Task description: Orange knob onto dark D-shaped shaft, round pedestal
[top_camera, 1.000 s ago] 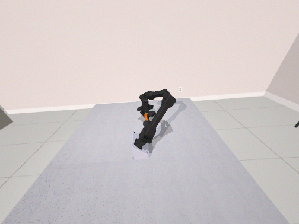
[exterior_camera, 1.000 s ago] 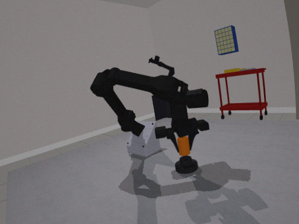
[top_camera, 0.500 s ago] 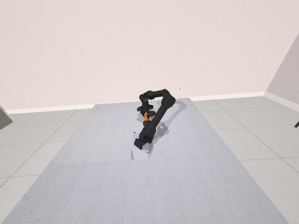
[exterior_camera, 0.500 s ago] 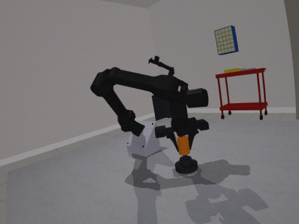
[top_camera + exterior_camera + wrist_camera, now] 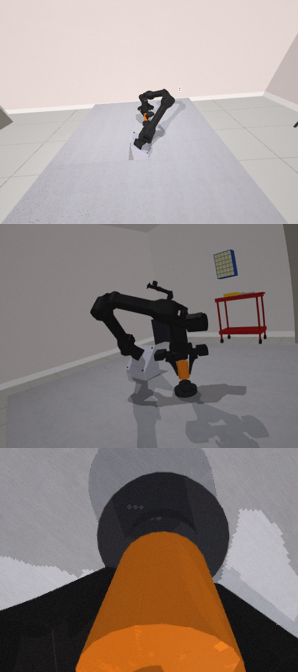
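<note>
Now: gripper tip 2 cm below the orange knob. Also, from my gripper tip: dark round pedestal: 4 cm below.
</note>
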